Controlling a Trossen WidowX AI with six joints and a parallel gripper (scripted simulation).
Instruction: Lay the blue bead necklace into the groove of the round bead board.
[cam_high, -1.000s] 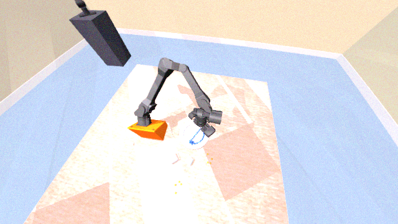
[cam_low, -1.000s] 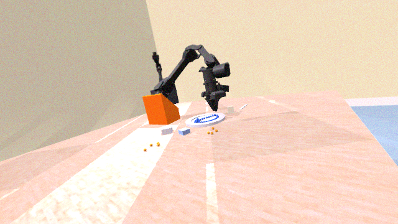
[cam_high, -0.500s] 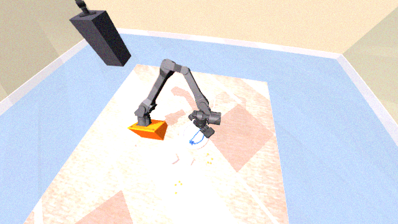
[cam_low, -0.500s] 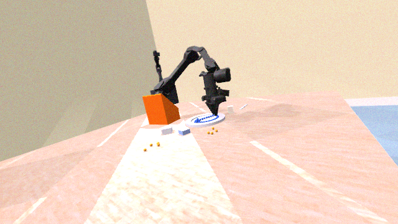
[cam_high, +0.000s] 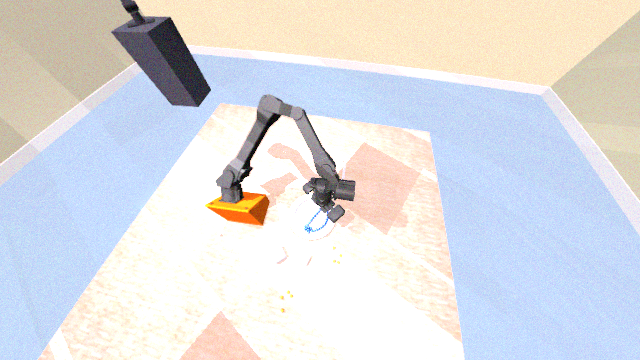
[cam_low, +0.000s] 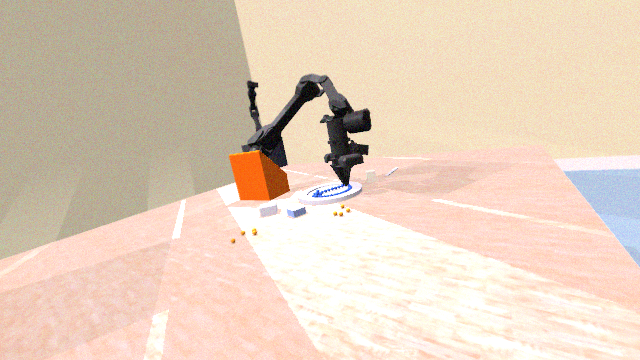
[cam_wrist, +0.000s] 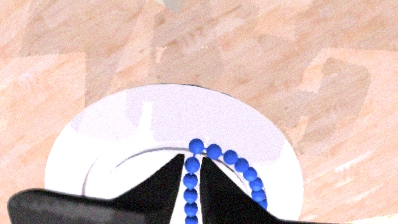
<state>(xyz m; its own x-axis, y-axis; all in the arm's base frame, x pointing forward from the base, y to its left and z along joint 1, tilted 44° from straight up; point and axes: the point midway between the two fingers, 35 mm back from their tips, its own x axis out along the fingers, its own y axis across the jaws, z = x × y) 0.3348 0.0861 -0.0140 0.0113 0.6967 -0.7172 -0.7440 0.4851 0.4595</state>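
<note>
The round white bead board is 4 cm behind my gripper tip, 4 cm to the right of it and 1 cm below it. Also, from my gripper tip: white stick (8 cm ahead, 22 cm to the left, 1 cm below); then light blue cube (4 cm behind, 21 cm to the right, 1 cm below); then beige cube (5 cm ahead, 10 cm to the left).
</note>
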